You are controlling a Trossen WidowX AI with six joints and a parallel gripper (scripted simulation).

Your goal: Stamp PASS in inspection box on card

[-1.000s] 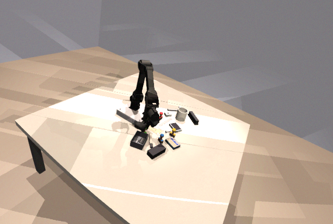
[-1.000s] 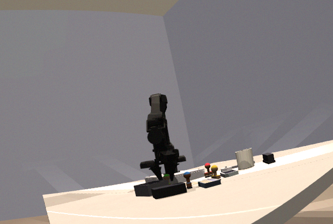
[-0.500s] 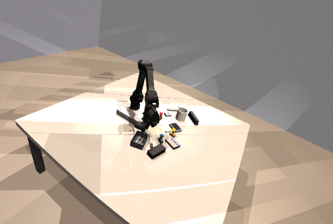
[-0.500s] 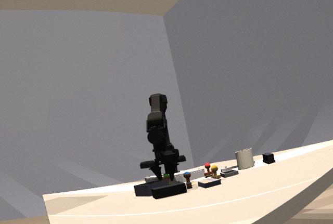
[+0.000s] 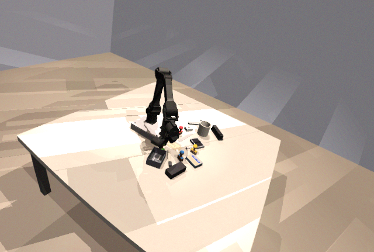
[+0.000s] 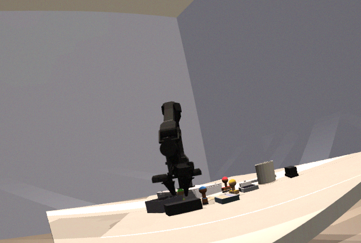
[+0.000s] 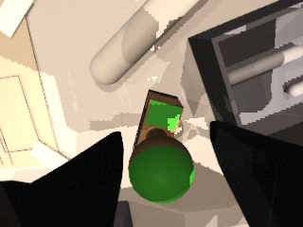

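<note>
Now: the green-knobbed PASS stamp 1 cm to the left of my gripper tip and 1 cm below it. From my gripper tip the other things lie so: card (3 cm ahead, 10 cm to the left, 3 cm below); then grey tray (1 cm ahead, 8 cm to the right, 2 cm below); then blue-knobbed stamp (12 cm ahead, 1 cm to the left, 1 cm below).
</note>
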